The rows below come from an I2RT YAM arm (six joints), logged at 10 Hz.
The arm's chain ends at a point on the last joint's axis. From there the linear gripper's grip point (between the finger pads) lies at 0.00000 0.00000 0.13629 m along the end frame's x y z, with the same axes.
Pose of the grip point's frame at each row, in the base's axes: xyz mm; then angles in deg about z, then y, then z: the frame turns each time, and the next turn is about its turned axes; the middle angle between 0 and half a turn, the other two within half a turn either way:
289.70, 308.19, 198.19, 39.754, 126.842, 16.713
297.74, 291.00, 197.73, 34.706, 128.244, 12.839
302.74, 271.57, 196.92, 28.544, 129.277, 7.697
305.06, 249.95, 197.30, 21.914, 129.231, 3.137
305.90, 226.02, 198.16, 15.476, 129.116, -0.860
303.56, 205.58, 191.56, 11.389, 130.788, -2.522
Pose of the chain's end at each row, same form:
205.85, 238.44, 279.91, 39.754, 126.842, 16.713
209.74, 230.06, 282.10, 34.706, 128.244, 12.839
210.06, 221.16, 283.20, 28.544, 129.277, 7.697
207.12, 210.55, 283.50, 21.914, 129.231, 3.137
203.99, 197.80, 284.14, 15.476, 129.116, -0.860
202.40, 185.20, 280.59, 11.389, 130.788, -2.522

